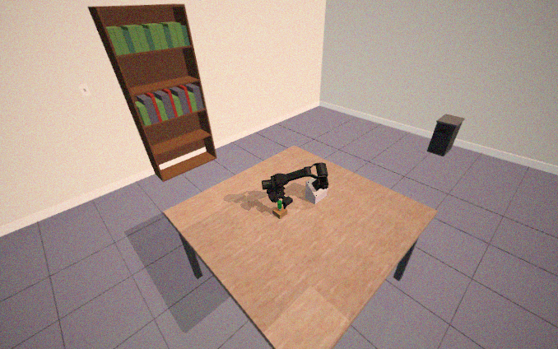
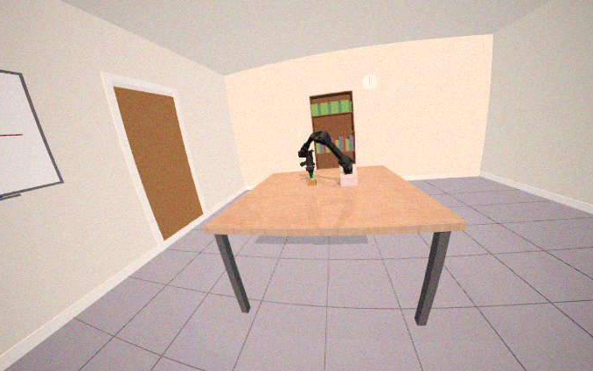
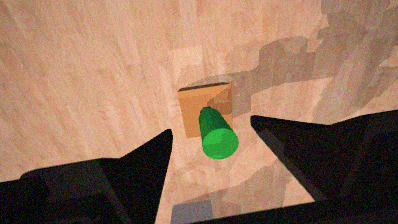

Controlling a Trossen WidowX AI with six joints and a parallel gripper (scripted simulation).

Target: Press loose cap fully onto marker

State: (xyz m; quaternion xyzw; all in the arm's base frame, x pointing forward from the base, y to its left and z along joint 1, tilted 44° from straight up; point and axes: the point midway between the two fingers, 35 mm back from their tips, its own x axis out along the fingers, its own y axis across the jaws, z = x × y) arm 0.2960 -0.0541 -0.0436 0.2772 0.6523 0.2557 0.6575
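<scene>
Right now the green marker cap is 10 mm above my gripper tip.
</scene>
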